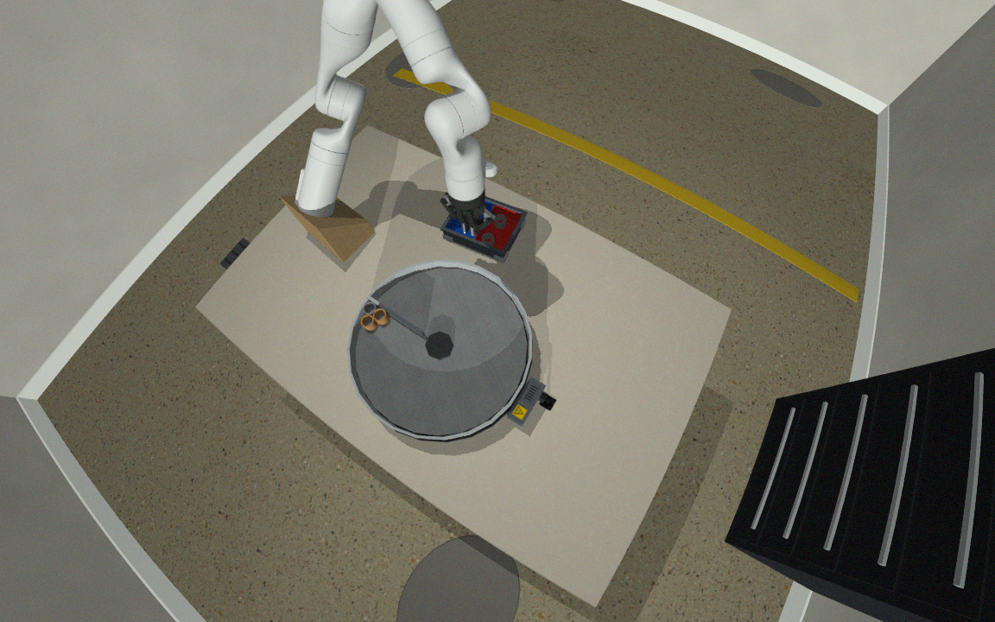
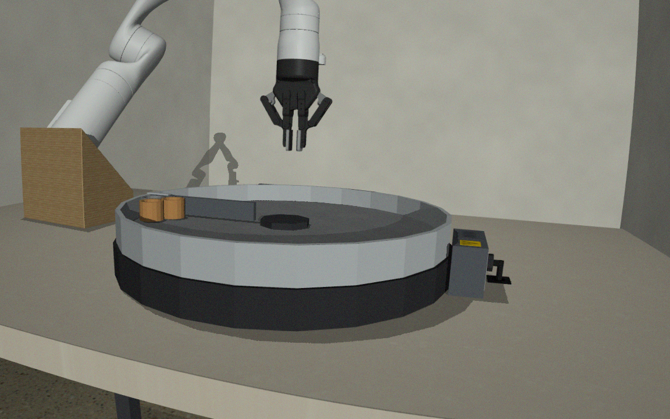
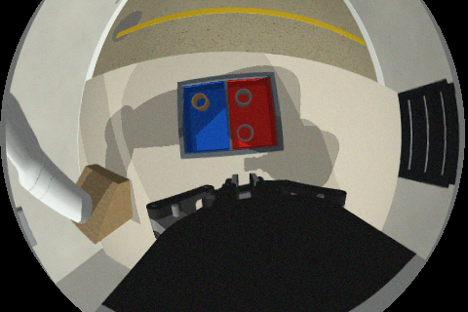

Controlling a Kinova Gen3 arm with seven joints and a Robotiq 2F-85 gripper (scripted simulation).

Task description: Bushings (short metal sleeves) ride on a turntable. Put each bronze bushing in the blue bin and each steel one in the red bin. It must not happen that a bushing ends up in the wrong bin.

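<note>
The grey turntable lies 26 cm to the right of my hand, 10 cm below it and 6 cm ahead of it.
</note>
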